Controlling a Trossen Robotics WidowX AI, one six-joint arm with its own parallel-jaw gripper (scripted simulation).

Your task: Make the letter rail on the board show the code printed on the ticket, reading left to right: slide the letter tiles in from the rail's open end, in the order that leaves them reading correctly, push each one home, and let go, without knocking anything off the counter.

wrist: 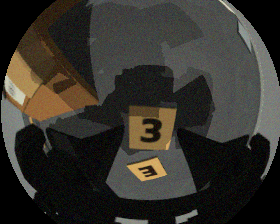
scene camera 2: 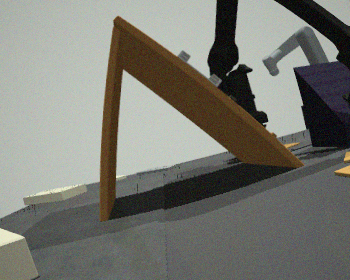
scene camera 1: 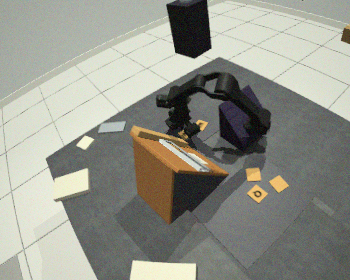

Labels:
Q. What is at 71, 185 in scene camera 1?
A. A cream block.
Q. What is my gripper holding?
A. Nothing.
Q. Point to an orange slanted board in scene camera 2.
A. At 172, 78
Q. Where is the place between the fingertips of my gripper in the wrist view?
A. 151, 130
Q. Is my gripper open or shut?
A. Open.

